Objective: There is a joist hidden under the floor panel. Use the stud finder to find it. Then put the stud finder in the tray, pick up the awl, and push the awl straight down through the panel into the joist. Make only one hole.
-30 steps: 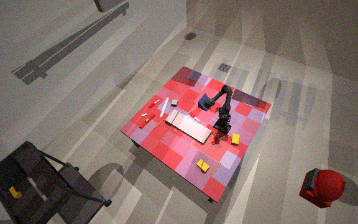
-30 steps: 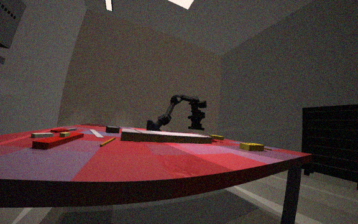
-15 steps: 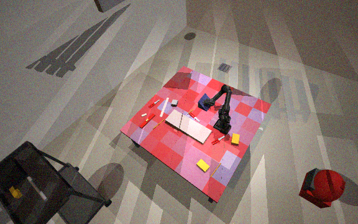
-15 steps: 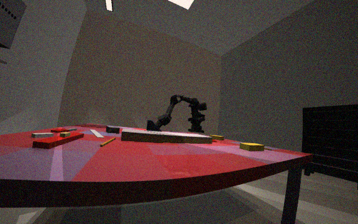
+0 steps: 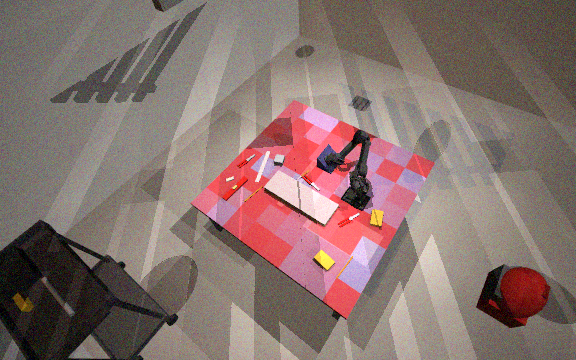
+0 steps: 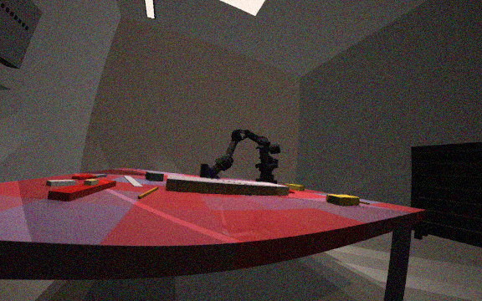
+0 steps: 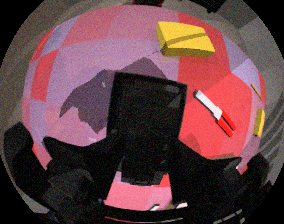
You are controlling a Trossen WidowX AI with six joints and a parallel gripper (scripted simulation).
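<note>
The black tray lies 4 cm below my gripper tip and 1 cm to the right of it. Round my gripper tip: stud finder (2 cm to the right, 2 cm above); then white ruler (71 cm to the right, 23 cm ahead, 5 cm below); then grey block (65 cm to the right, 11 cm ahead, 4 cm below).
</note>
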